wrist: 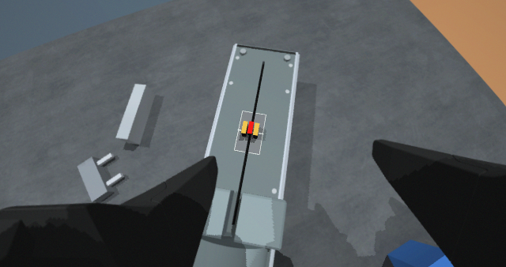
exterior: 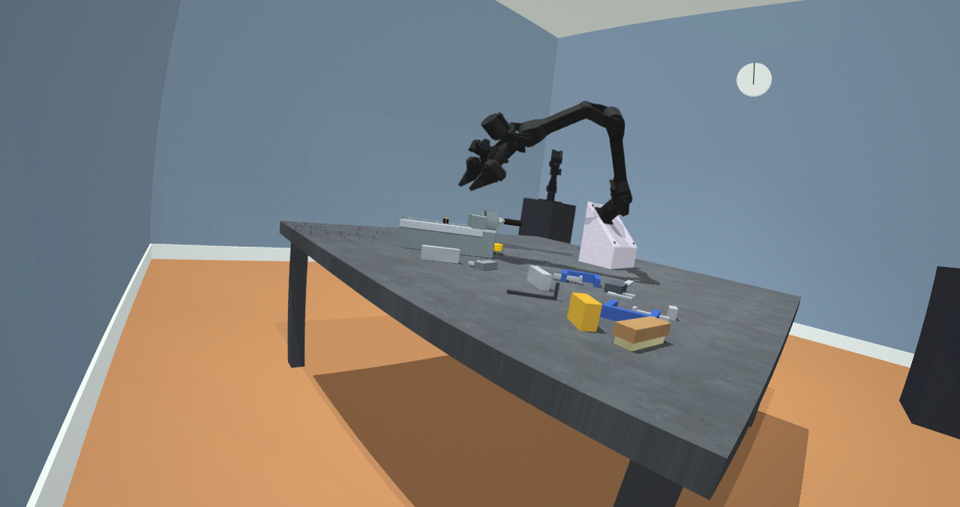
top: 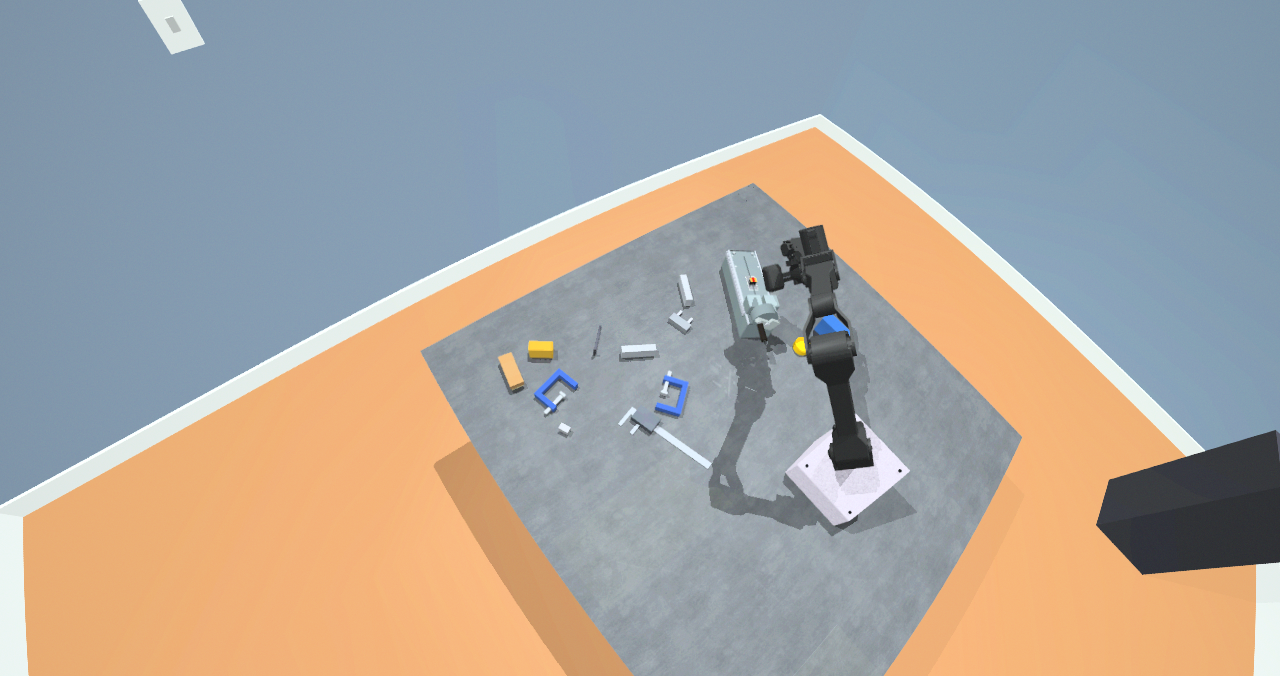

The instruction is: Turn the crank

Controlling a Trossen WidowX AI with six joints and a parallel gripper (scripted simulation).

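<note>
Right now my gripper tip is 130 mm to the right of the dark handle, 90 mm past it and 80 mm above it. Round my gripper tip: red pointer (100 mm below, 50 mm ahead); blue block (200 mm behind, 150 mm below, 120 mm to the right); yellow round piece (170 mm below, 170 mm behind, 20 mm to the right).
</note>
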